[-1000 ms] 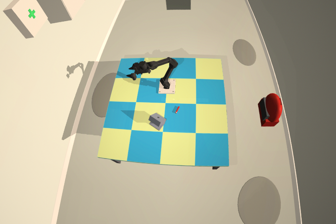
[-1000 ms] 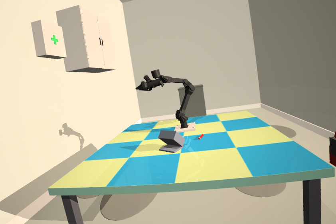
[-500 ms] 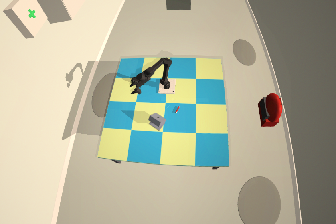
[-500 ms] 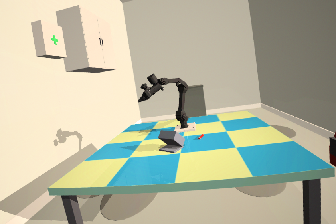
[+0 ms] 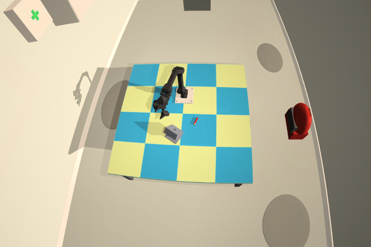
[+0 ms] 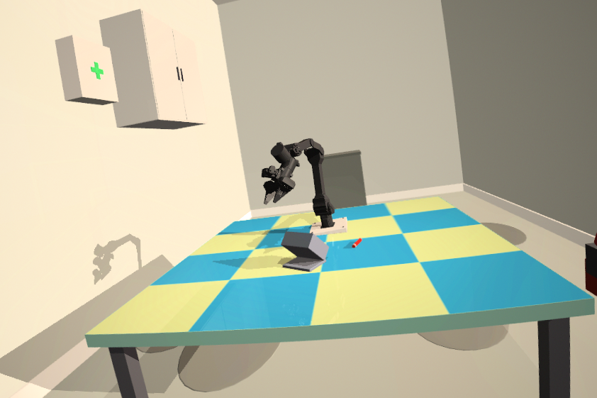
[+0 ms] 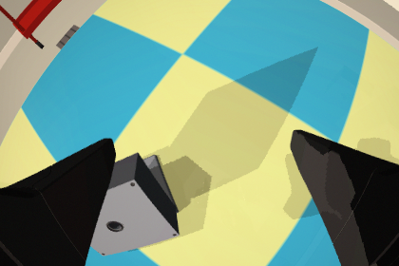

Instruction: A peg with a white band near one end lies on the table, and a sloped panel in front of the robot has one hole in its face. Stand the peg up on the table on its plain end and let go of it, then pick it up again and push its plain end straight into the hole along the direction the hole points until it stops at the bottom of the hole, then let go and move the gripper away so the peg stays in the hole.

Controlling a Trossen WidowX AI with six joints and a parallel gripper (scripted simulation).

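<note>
Right now my gripper tip is 300 mm to the right of the red peg, 220 mm above it and 90 mm past it. The rest, counted from my gripper tip: grey sloped panel: 160 mm below, 130 mm to the left, 60 mm ahead.
</note>
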